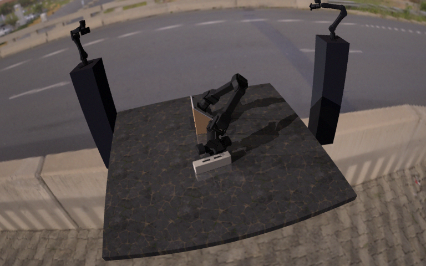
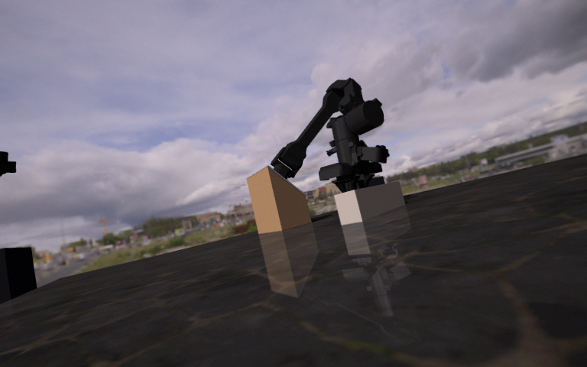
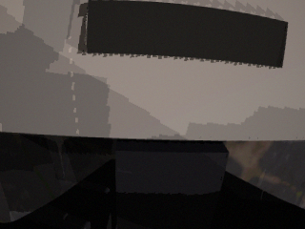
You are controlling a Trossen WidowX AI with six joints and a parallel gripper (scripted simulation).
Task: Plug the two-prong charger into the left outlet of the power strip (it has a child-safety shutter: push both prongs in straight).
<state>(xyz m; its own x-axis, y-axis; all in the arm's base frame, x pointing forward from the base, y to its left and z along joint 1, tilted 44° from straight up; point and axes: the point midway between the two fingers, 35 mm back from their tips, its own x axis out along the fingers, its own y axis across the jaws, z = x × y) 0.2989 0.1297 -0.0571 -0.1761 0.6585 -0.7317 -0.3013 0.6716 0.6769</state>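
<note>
Now: gripper tip 20 mm short of the black two-prong charger, 10 mm to the right of it and 10 mm below it.
</note>
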